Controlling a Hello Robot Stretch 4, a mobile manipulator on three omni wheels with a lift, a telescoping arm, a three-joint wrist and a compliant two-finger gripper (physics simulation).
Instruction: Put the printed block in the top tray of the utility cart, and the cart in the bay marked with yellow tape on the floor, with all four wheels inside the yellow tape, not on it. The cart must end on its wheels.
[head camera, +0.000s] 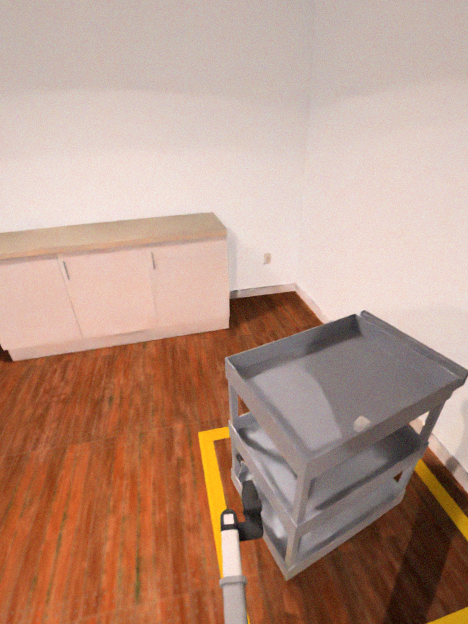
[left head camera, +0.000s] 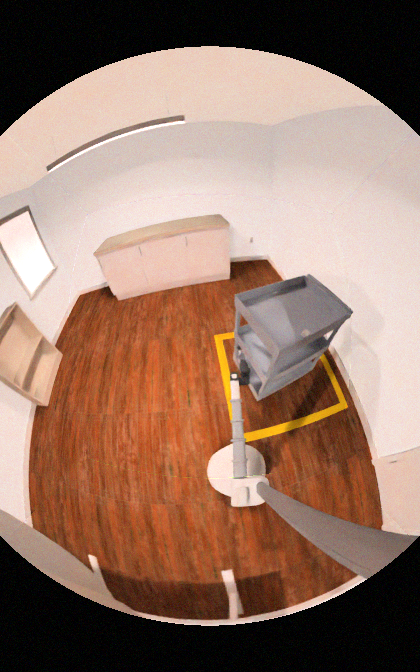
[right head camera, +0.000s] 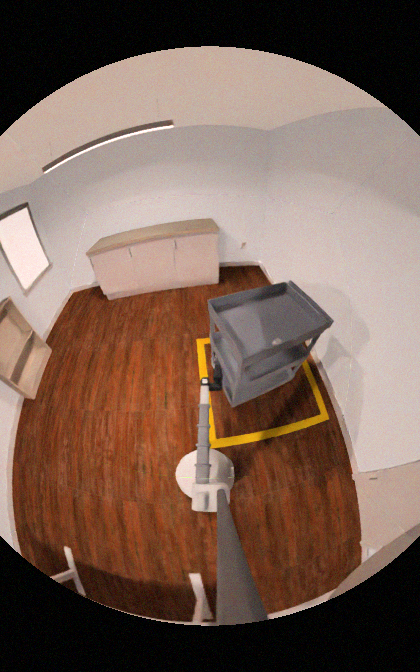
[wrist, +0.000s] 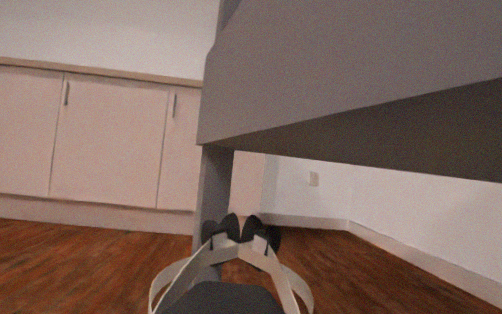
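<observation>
The grey three-tier utility cart (head camera: 302, 496) (left head camera: 315, 332) (right head camera: 300, 337) (wrist: 325, 75) stands upright, turned at an angle to the yellow tape (head camera: 214, 483) (left head camera: 280, 429) (right head camera: 240, 442). Its lower body appears within the outline; its wheels are hidden. A small pale block (head camera: 361, 422) (left head camera: 306, 332) (right head camera: 277, 341) lies in the top tray near its front edge. My gripper (wrist: 241, 231) is shut and empty, low beside the cart's left side. In the wrist view a cart post is just behind the fingertips and a tray wall is above right. Contact with the cart cannot be told.
A white cabinet (head camera: 115, 297) (left head camera: 165, 260) (right head camera: 157, 265) stands at the back wall. A wall runs close along the cart's right side. A wooden shelf unit (left head camera: 50, 380) (right head camera: 42, 370) is at the far left. White legs (left head camera: 229, 585) show behind my base.
</observation>
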